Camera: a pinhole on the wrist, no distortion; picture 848 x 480 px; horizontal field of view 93.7 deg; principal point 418.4 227.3 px. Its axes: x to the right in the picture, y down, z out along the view. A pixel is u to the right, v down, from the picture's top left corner.
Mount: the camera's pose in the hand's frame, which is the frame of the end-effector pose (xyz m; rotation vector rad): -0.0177 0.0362 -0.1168 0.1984 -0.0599 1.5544
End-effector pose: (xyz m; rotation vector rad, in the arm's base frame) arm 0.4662 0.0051 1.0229 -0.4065 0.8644 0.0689
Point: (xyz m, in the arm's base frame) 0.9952 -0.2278 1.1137
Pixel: 194.8 26.9
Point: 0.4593 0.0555 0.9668
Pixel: 609.9 57.3
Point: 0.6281 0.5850 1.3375
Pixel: 750.0 394.4
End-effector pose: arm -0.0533 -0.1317 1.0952 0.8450 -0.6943 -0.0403
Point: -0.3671 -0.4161 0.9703
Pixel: 264.6 447.8
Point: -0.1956 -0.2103 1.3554
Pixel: 628.9 183.3
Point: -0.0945 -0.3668 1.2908
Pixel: 436.3 101.6
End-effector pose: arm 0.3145 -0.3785 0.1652 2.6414 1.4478 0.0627
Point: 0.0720 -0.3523 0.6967
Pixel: behind the camera
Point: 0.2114 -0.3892 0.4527
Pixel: behind the camera
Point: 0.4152 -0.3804 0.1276
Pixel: 596.0 87.6
